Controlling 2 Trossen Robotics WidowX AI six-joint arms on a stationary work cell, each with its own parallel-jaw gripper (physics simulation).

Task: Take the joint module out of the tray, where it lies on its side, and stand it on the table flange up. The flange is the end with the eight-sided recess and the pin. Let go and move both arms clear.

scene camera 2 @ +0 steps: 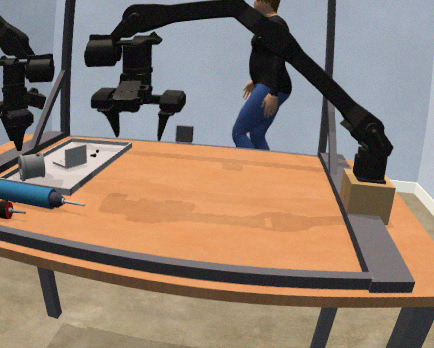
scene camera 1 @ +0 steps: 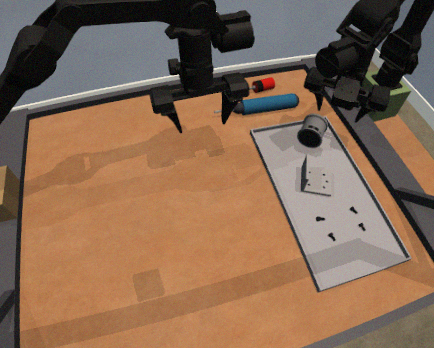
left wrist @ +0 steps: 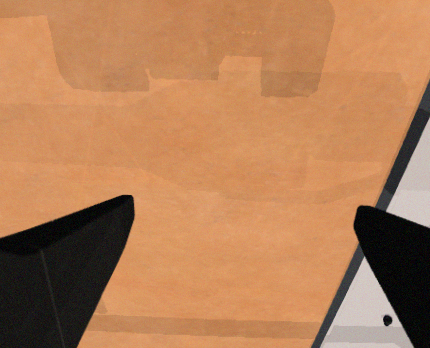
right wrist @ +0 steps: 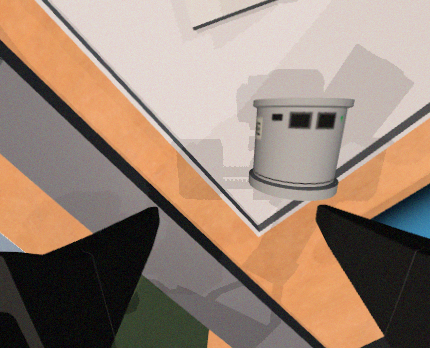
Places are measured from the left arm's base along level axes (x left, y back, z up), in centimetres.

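Pixels of known places: left gripper, fingertip midpoint: [scene camera 2: 137,138] [scene camera 1: 202,127] [left wrist: 244,211]; right gripper, fingertip midpoint: [scene camera 2: 15,145] [scene camera 1: 337,115] [right wrist: 237,213]; left arm's base at its link origin: [scene camera 2: 369,177]; right arm's base at its link origin: [scene camera 1: 386,81].
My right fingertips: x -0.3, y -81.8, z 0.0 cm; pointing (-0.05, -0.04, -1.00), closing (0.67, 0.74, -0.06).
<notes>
For each thing: its top centre in the pictures, then the offset to it from my right fingertips. "spot": a spot on its surface instead.
- grey joint module at its top centre: [right wrist: 311,156] [scene camera 2: 29,153] [scene camera 1: 316,121] dx +0.7, dy +5.1, dz -1.5 cm
- tray at its top centre: [scene camera 1: 325,187] [scene camera 2: 70,158] dx -14.7, dy +9.0, dz -6.6 cm
- blue-handled driver at a spot on its surface: [right wrist: 412,217] spot: dx +11.9, dy +8.8, dz -5.2 cm
- red-handled driver at its top centre: [scene camera 2: 4,201] [scene camera 1: 258,81] dx +21.8, dy +11.8, dz -4.8 cm
The grey joint module [scene camera 1: 312,131] [scene camera 2: 32,166] [right wrist: 299,150] lies on its side at the back end of the tray [scene camera 1: 345,272] [scene camera 2: 90,168] [left wrist: 350,305] [right wrist: 125,60]. In the right wrist view its small dark windows are near the upper end; the rimmed flange end points down the picture, and its recess and pin are hidden. My right gripper [scene camera 1: 338,116] [right wrist: 237,213] is open and empty above the tray's back corner, off to one side of the module. My left gripper [scene camera 1: 202,128] [scene camera 2: 138,138] [left wrist: 244,211] is open and empty above the table, left of the tray in scene camera 1.
A white bracket [scene camera 1: 320,182] [scene camera 2: 76,156] and several black bolts [scene camera 1: 320,218] are in the tray. A blue-handled driver [scene camera 1: 270,103] [scene camera 2: 30,194] [right wrist: 412,217] and a red-handled driver [scene camera 1: 267,84] [scene camera 2: 6,209] lie behind it in scene camera 1. A person [scene camera 2: 270,65] stands beyond the table.
</notes>
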